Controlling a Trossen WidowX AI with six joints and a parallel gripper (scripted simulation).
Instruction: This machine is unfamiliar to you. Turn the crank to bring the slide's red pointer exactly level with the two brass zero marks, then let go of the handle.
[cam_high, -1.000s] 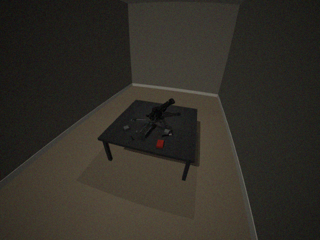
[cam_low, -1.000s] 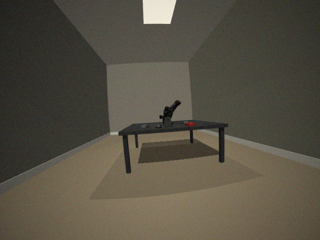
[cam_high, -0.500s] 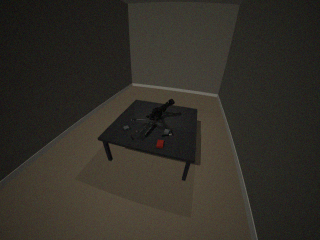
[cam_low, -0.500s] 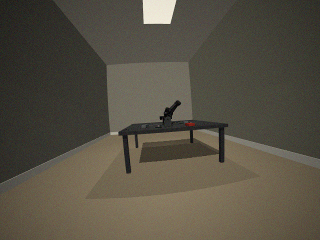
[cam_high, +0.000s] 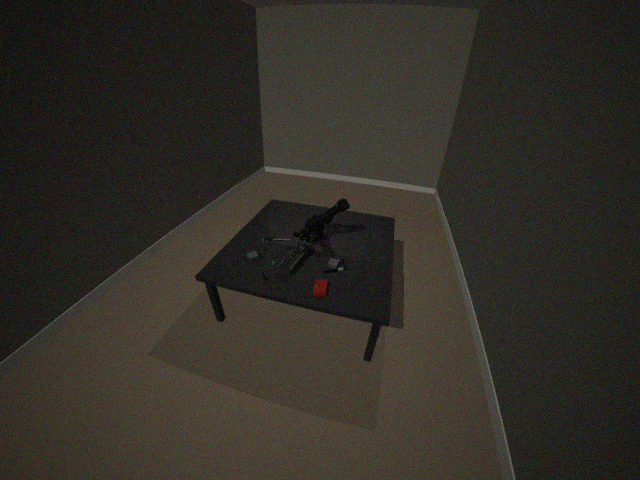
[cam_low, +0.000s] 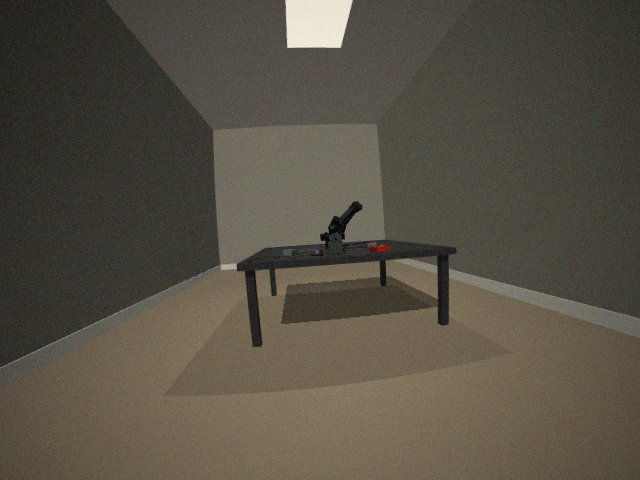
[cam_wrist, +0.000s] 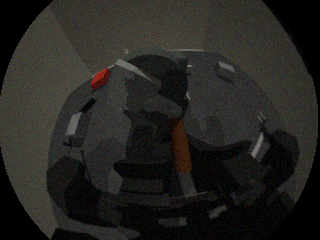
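My gripper tip is now 150 mm short of the red pointer, 20 mm to the left of it and 40 mm below it. From my gripper tip the other things lie so: crank handle (20 mm behind, 30 mm above).
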